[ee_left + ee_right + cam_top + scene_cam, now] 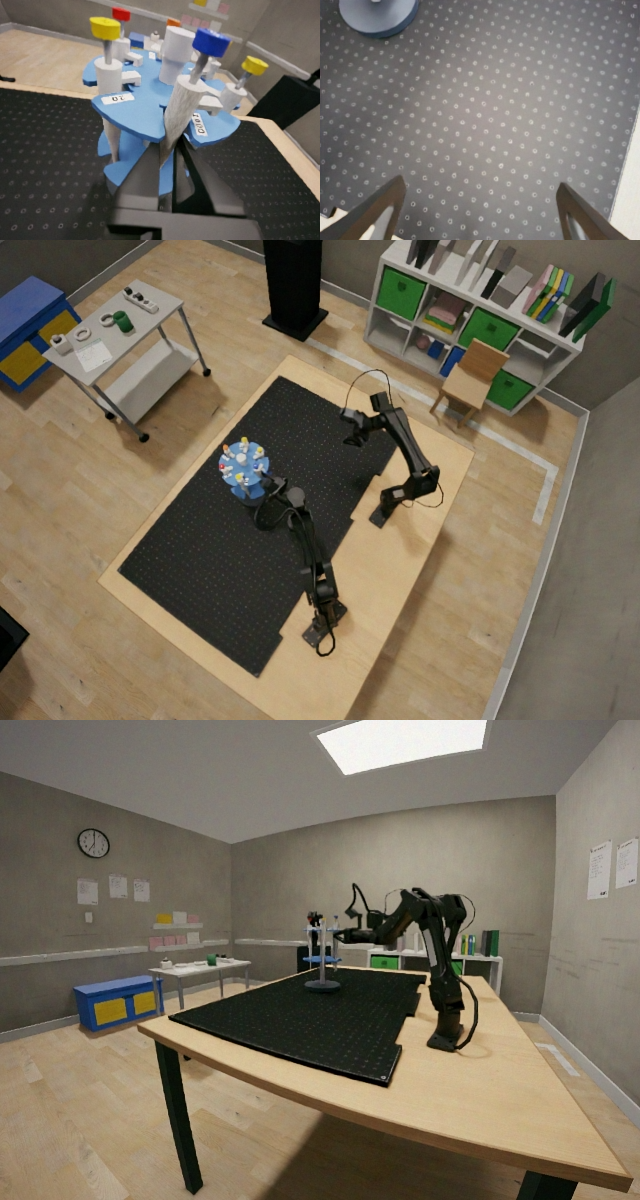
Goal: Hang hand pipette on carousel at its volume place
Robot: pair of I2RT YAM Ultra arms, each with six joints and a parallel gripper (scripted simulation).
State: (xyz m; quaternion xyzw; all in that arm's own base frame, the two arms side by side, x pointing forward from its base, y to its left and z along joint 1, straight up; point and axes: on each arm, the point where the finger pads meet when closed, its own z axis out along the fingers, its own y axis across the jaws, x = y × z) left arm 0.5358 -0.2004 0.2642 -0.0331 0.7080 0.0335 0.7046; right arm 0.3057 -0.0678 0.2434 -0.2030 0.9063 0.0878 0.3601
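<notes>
My left gripper is now 30 mm above the white hand pipette and 10 mm to the left of it.
</notes>
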